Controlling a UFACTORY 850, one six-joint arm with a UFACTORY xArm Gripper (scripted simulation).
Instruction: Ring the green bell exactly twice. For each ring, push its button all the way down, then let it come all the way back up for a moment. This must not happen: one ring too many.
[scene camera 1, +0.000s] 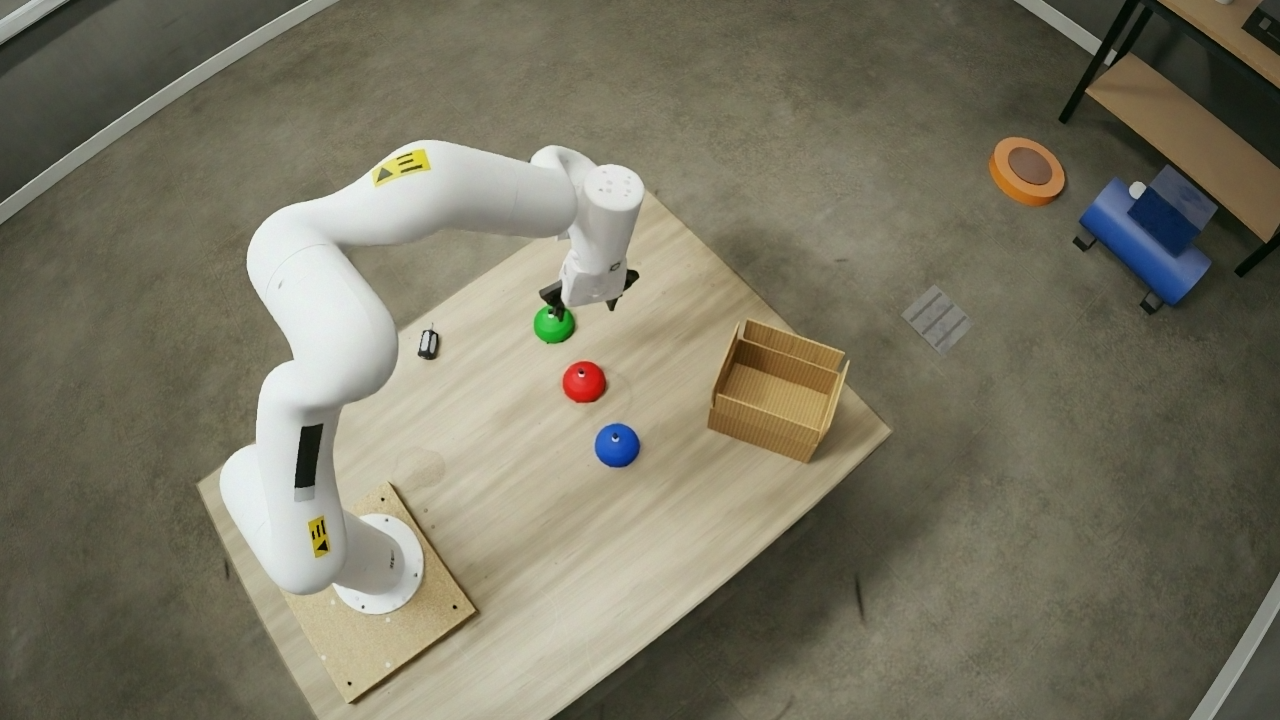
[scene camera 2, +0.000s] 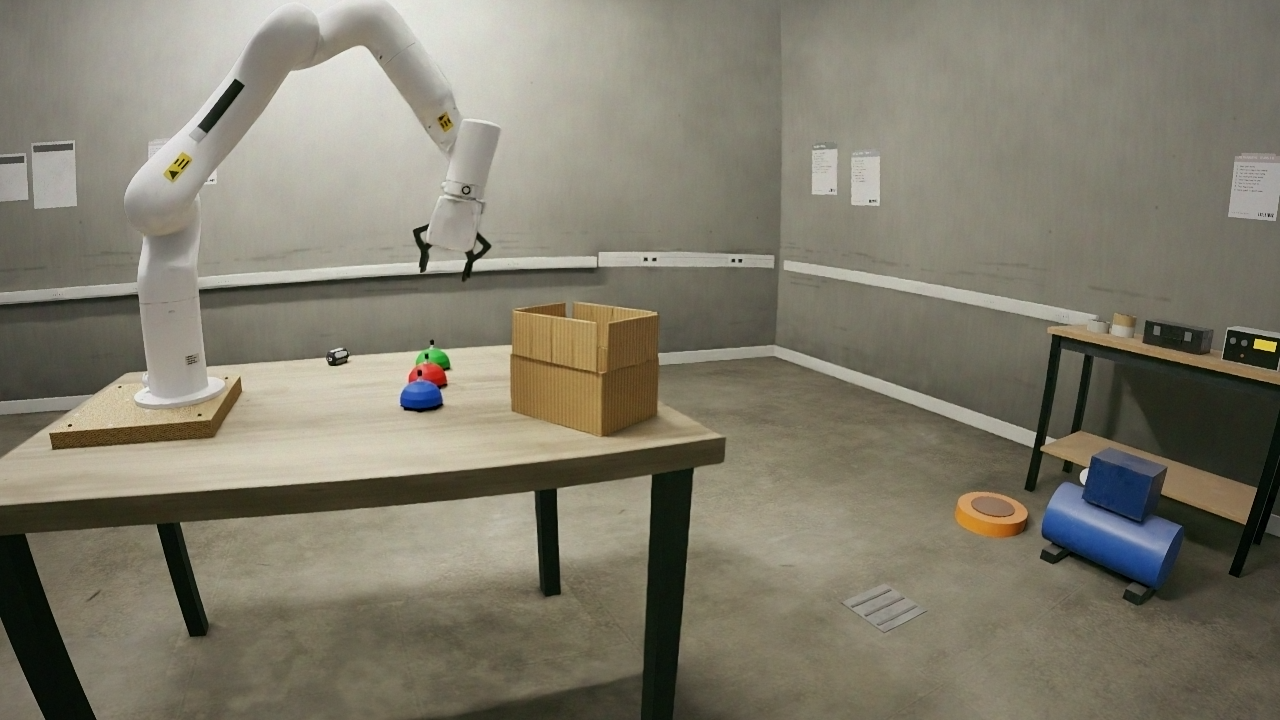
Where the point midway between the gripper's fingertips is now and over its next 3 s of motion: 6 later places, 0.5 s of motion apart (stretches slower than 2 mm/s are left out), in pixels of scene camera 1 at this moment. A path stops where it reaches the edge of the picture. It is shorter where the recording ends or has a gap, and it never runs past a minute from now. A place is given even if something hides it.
My gripper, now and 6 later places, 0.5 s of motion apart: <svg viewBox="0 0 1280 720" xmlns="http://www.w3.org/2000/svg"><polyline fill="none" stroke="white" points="583,309 549,292 544,292 545,292 545,295 547,301 548,307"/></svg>
